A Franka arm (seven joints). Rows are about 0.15 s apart.
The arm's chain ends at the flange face. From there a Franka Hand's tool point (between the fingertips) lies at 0.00 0.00 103.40 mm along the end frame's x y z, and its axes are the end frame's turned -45 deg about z.
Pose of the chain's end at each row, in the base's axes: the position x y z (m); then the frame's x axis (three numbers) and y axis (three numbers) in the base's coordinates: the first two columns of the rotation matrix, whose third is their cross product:
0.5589, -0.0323, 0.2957, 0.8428, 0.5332, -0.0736, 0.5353, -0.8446, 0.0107
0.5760, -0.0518, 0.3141, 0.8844, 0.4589, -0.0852, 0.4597, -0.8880, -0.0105
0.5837, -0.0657, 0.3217, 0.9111, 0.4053, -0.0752, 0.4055, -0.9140, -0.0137
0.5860, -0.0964, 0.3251, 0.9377, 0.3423, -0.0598, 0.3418, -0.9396, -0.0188
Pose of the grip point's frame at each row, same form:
0.5531, -0.0373, 0.1926, 0.2174, 0.9743, -0.0596, 0.9745, -0.2202, -0.0445
0.5677, -0.0549, 0.2111, 0.3003, 0.9524, -0.0528, 0.9504, -0.3034, -0.0677
0.5760, -0.0676, 0.2186, 0.3575, 0.9329, -0.0435, 0.9310, -0.3597, -0.0629
0.5795, -0.0967, 0.2219, 0.4214, 0.9064, -0.0290, 0.9047, -0.4224, -0.0556

